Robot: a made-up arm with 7 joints.
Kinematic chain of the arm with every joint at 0, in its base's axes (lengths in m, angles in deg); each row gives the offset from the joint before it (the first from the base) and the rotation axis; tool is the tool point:
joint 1: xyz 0 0 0.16 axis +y
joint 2: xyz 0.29 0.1 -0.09 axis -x
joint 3: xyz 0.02 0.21 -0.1 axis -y
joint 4: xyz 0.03 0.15 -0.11 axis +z
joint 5: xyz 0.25 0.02 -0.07 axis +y
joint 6: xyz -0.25 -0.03 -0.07 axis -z
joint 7: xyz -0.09 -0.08 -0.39 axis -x
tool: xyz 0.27 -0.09 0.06
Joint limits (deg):
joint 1: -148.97..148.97
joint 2: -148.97..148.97
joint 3: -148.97..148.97
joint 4: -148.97..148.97
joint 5: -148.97..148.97
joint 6: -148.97..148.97
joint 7: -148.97..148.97
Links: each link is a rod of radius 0.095 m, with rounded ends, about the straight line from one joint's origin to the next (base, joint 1, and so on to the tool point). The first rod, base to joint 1, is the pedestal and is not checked.
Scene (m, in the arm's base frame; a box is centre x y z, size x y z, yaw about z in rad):
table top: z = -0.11
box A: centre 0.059 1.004 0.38 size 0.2 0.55 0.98 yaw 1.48
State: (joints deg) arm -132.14 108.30 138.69 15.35 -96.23 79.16 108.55
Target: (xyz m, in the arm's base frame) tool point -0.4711 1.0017 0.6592
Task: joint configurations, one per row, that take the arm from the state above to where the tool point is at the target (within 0.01 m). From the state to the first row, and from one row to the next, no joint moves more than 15 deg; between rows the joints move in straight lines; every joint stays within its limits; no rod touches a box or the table.
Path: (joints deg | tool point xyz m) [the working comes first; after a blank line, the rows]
Joints at the target: -148.97 50.25 102.06 41.23 -86.55 109.79 124.72
Straight joint move there: touches box A.

1: -137.75 100.98 126.83 17.89 -87.16 78.42 108.76 | 0.2344 0.7114 0.7495
2: -143.36 93.66 114.97 20.42 -78.09 77.67 108.97 | -0.0504 0.7585 0.8543
3: -148.97 86.34 103.11 22.96 -69.02 76.93 109.18 | -0.3406 0.7290 0.8949
4: -148.97 74.31 102.76 29.05 -74.86 87.88 114.36 | -0.3768 0.8296 0.8286
5: -148.97 62.28 102.41 35.14 -80.70 98.84 119.54 | -0.4210 0.9213 0.7496
6: -148.97 50.25 102.06 41.23 -86.55 109.79 124.72 | -0.4711 1.0017 0.6592

